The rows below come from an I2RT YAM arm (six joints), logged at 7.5 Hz.
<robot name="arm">
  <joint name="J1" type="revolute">
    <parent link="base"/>
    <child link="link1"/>
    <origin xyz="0 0 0.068" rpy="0 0 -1.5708"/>
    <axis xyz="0 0 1"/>
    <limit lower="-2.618" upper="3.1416"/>
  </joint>
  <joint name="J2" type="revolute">
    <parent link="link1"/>
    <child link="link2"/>
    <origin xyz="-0.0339 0.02 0.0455" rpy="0 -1.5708 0"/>
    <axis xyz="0 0 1"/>
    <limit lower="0" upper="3.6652"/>
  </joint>
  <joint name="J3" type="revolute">
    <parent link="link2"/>
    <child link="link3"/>
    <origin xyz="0 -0.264 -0.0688" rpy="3.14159 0 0"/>
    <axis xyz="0 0 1"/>
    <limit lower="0" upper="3.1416"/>
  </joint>
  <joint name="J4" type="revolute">
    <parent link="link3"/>
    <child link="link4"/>
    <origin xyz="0.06 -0.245 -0.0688" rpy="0 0 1.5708"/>
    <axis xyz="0 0 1"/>
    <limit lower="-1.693" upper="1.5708"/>
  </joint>
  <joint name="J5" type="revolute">
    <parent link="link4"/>
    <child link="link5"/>
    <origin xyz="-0.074 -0.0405 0.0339" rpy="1.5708 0 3.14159"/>
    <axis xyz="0 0 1"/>
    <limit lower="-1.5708" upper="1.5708"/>
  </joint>
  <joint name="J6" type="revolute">
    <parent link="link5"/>
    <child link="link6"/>
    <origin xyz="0.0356 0 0.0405" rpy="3.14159 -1.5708 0"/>
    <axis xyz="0 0 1"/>
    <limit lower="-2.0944" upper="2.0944"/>
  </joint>
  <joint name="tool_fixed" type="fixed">
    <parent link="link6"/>
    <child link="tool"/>
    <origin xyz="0 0 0"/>
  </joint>
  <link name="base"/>
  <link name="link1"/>
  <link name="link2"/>
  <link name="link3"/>
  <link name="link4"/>
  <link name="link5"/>
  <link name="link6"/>
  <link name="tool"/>
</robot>
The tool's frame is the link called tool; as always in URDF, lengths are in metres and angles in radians.
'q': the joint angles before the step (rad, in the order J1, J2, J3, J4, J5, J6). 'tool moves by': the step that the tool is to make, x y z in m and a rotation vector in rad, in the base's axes. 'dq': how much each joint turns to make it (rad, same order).
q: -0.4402 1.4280 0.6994 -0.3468 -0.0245 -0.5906
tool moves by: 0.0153 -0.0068 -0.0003 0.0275 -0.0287 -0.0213
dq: -0.0016 0.0644 0.0508 0.0291 -0.0230 0.0351
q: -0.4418 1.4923 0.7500 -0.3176 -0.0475 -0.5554
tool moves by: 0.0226 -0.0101 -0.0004 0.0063 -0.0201 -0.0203
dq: 0.0016 0.0922 0.0827 0.0263 -0.0015 0.0261
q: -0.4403 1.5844 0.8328 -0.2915 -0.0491 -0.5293
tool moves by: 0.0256 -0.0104 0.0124 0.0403 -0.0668 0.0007
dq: -0.0015 0.0676 0.1148 -0.0014 -0.0565 0.0322
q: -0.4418 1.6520 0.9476 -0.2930 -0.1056 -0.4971
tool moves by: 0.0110 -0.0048 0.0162 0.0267 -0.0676 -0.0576
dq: -0.0001 0.0033 0.0585 0.0032 -0.0111 0.0779
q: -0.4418 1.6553 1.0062 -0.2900 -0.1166 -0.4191
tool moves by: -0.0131 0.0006 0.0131 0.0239 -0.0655 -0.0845
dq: -0.0152 -0.0781 -0.0427 0.0231 0.0031 0.0860
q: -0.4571 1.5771 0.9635 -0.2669 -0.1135 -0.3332
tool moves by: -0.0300 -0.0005 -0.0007 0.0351 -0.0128 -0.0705
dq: -0.0473 -0.1014 -0.0995 -0.0017 -0.0138 0.0418
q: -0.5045 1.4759 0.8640 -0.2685 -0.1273 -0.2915
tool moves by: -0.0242 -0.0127 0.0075 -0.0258 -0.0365 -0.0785
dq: -0.0799 -0.0796 -0.0493 0.0138 0.0015 -0.0031
